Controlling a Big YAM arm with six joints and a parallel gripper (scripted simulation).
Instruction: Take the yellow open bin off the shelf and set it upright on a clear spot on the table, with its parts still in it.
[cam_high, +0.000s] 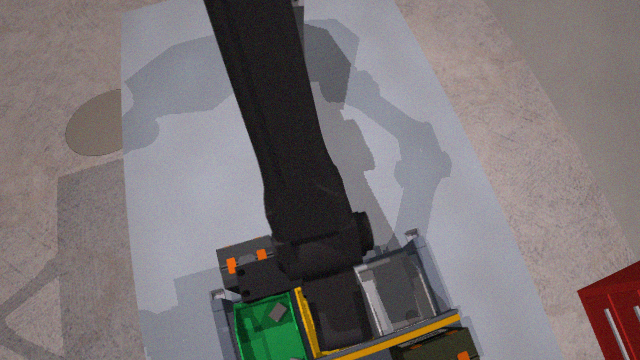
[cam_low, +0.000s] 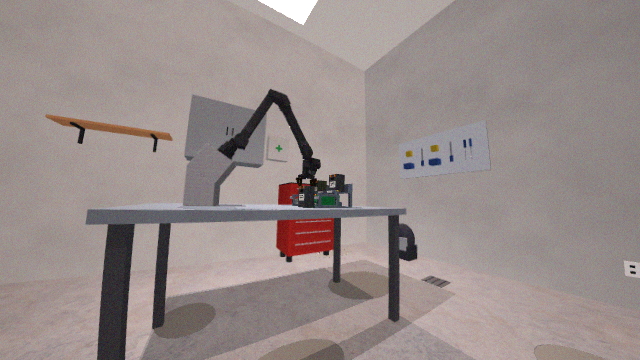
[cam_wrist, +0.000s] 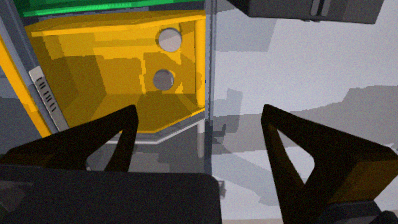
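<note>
Now: hand 8 cm short of the yellow bin, 1 cm to the left of it and 8 cm above it. The rest, counted from my hand: green bin: 6 cm ahead, 12 cm to the right, 8 cm below; then grey bin: 10 cm ahead, 10 cm to the left, 8 cm below.
</note>
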